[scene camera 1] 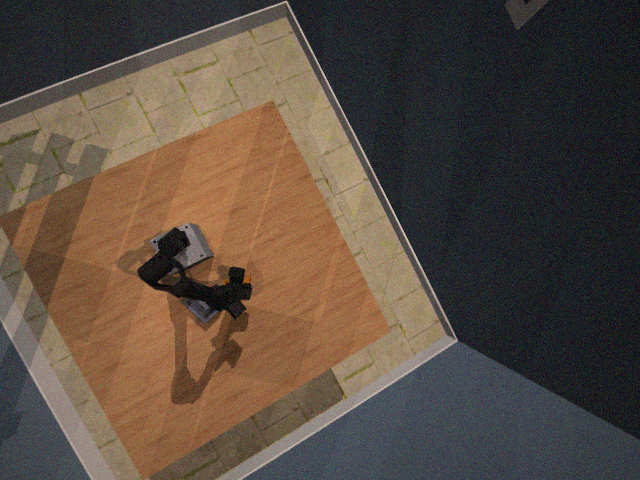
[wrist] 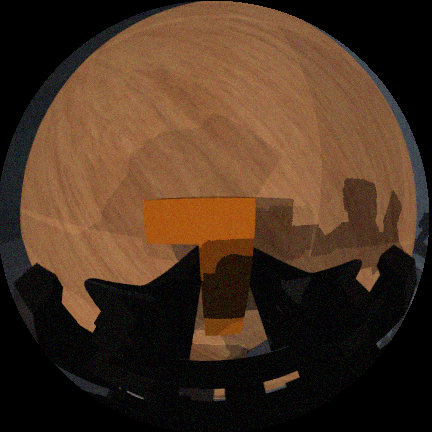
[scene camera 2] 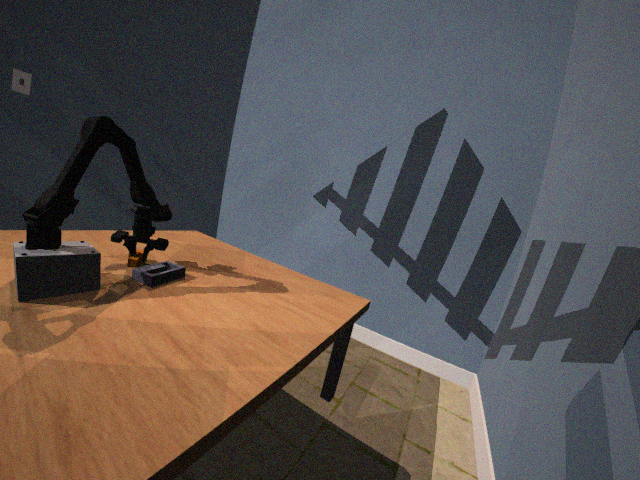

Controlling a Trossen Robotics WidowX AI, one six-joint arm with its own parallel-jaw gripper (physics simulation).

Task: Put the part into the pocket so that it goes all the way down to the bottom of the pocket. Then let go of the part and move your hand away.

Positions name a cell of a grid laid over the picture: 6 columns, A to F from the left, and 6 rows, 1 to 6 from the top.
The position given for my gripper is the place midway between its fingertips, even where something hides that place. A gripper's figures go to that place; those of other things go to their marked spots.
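The grey pocket block (scene camera 2: B4) is 84 cm from the lens, and my gripper (scene camera 2: B4) is 108 cm from the lens.
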